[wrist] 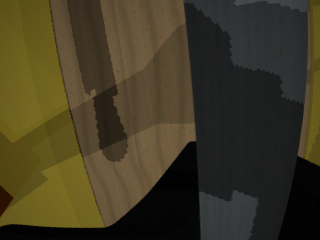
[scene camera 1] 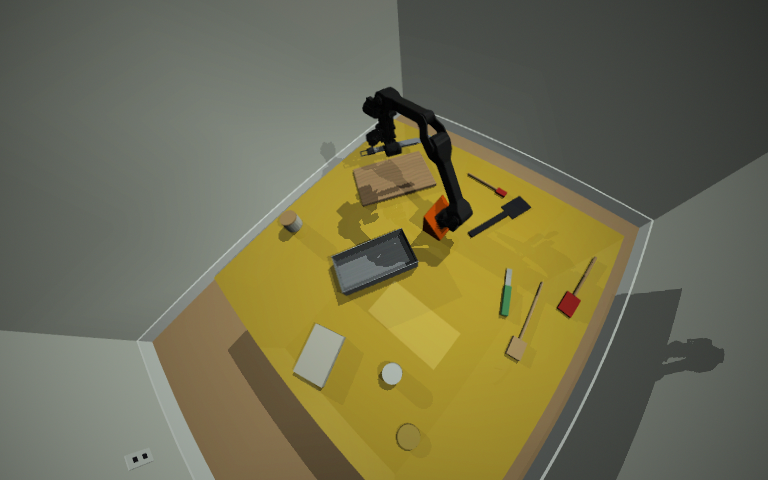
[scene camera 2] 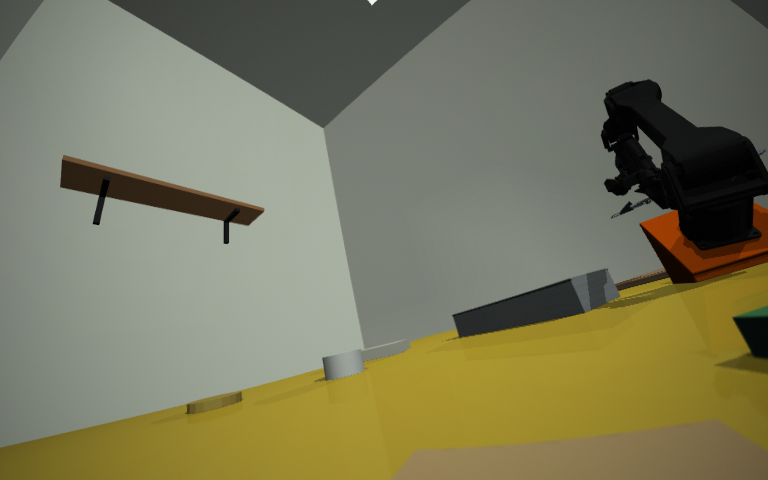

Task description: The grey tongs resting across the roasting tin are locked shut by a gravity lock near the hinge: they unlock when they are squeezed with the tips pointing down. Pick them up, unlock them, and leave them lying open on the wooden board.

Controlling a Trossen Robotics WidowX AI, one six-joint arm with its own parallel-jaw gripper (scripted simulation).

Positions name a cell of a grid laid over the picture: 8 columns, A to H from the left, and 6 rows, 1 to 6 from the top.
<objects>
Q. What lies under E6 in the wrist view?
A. My gripper.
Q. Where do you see a roasting tin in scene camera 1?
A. D4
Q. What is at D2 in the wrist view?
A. A wooden board.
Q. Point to a white slab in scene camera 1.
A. D5
</objects>
